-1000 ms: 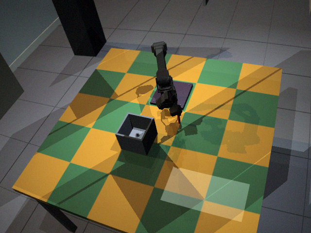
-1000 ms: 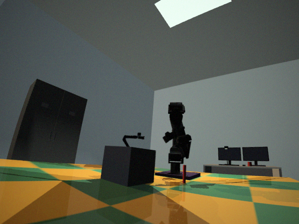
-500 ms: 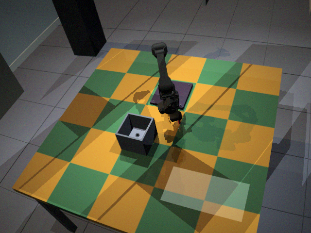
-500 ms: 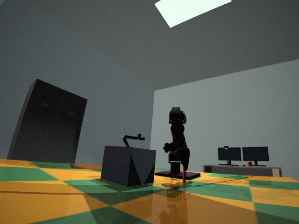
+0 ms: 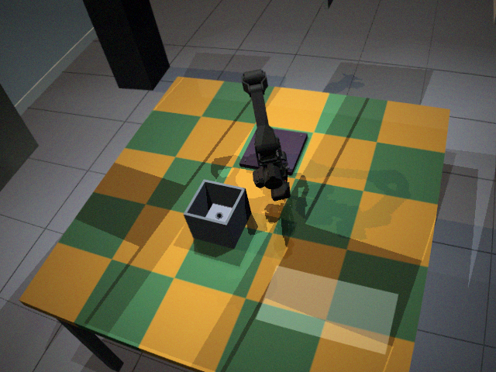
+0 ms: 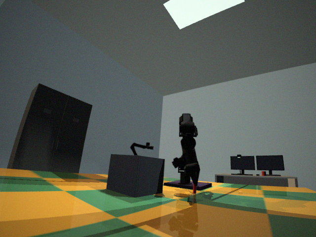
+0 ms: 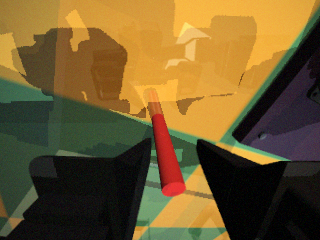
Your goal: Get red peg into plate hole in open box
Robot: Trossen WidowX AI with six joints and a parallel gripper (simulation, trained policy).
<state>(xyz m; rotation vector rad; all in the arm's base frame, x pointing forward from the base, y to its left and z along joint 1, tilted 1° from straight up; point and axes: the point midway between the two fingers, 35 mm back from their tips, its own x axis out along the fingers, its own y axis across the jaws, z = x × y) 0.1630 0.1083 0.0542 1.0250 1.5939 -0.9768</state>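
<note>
The red peg is 1 cm ahead of my gripper tip. From my gripper tip the other things lie so: grey plate 19 cm ahead, 19 cm to the right, 1 cm above.
</note>
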